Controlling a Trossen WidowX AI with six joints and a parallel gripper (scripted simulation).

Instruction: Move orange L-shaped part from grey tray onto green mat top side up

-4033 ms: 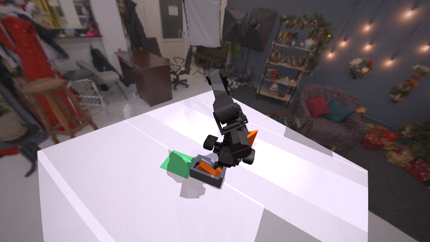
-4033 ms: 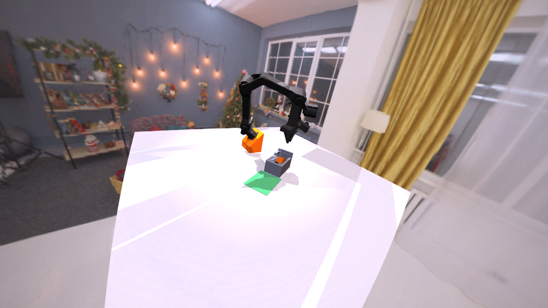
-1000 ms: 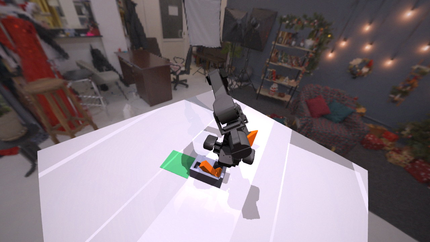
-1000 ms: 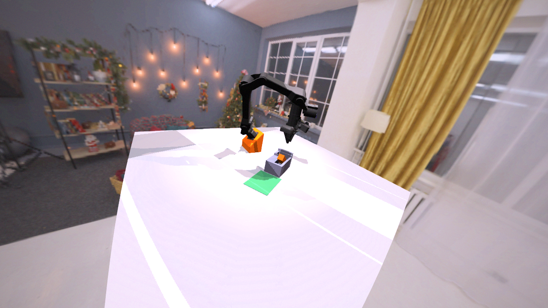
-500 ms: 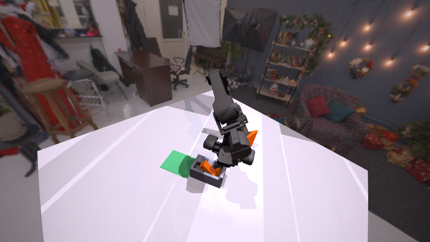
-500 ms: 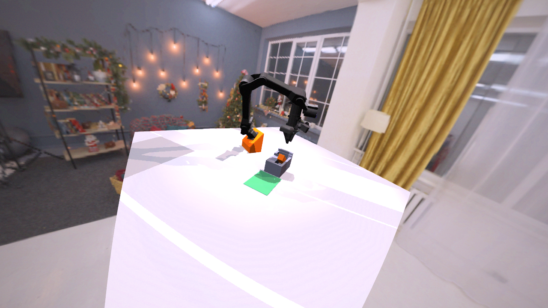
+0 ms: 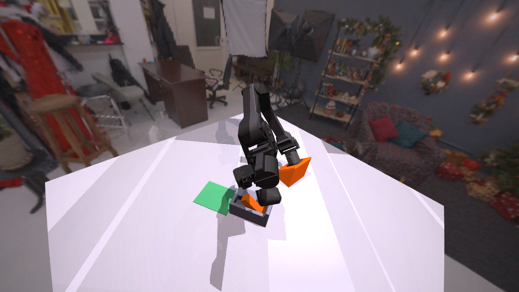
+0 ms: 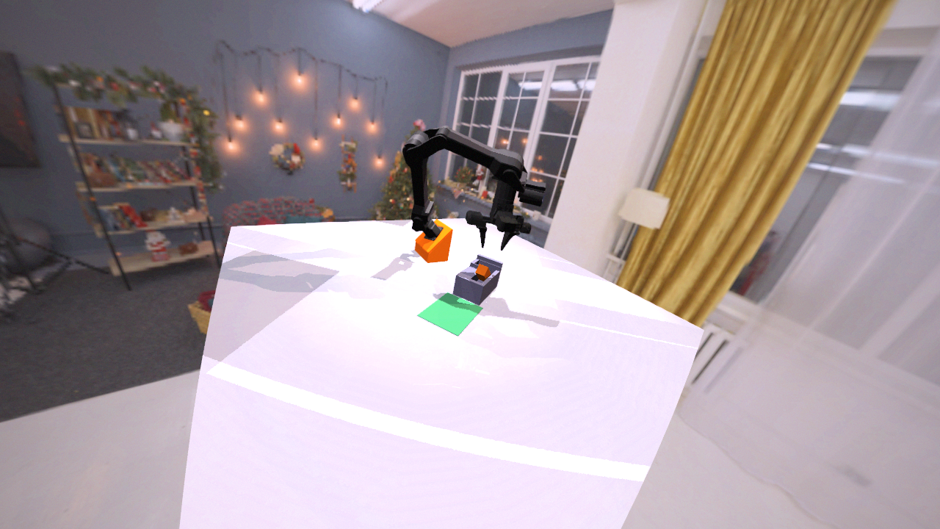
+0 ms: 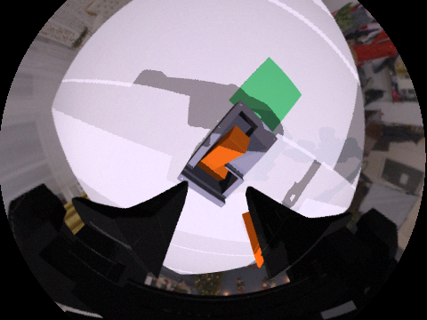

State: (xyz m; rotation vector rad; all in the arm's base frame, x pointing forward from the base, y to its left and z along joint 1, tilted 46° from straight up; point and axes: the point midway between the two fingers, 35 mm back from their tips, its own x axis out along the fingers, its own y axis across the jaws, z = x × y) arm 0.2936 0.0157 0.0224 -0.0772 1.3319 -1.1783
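The orange L-shaped part is 10 cm below my gripper tip and 1 cm behind it. The rest, counted from my gripper tip: green mat 17 cm to the right, 15 cm below, 4 cm ahead.
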